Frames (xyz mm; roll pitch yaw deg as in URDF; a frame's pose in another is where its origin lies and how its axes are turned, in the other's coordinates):
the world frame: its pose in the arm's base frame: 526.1 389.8 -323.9 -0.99 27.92 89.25
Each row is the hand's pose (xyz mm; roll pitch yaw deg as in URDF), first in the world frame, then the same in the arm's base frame.
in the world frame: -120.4 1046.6 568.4 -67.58 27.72 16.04
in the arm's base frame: -528.1 554.9 218.7 -56.22 54.39 113.22
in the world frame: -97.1 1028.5 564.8 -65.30 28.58 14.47
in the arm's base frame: -509.7 573.7 204.8 -54.90 55.50 111.14
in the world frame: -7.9 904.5 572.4 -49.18 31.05 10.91
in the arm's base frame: -384.8 655.4 171.7 -41.09 58.44 106.27
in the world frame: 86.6 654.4 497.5 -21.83 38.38 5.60
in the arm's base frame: -132.8 702.6 65.1 -17.49 66.21 98.63
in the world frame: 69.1 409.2 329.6 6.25 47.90 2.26
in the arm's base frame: 114.1 607.3 -71.3 7.00 75.83 92.44
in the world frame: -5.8 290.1 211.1 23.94 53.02 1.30
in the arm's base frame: 233.6 485.0 -139.1 22.25 80.95 89.19
